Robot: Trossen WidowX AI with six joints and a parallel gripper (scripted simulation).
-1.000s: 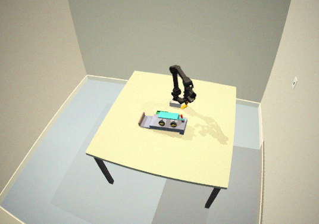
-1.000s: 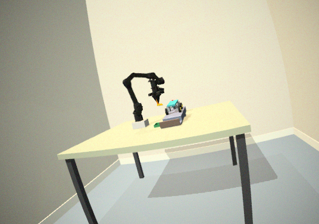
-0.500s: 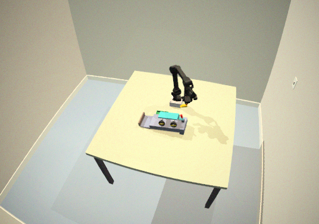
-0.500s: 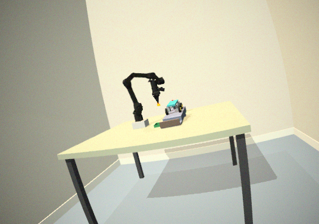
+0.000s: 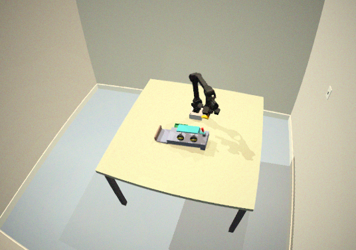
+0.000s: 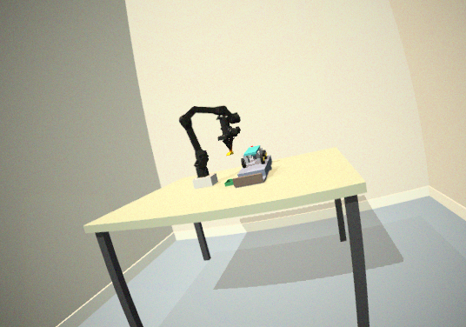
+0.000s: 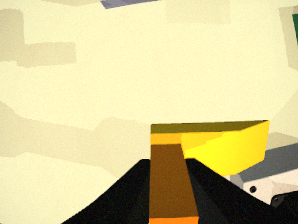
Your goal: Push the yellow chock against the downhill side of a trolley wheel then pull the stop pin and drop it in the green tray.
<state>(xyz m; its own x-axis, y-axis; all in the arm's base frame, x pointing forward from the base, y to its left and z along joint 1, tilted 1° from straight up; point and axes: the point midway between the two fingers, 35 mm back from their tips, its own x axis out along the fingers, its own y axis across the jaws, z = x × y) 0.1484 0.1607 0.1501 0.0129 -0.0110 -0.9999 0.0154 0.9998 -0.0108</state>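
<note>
Right now the yellow chock is 20 mm to the right of my gripper tip and 10 mm below it. The rest, counted from my gripper tip: grey ramp: 180 mm ahead, 130 mm below, 110 mm to the right; then red-headed stop pin: 140 mm ahead, 40 mm below, 10 mm to the left; then teal trolley: 170 mm ahead, 100 mm to the right, 60 mm below.
</note>
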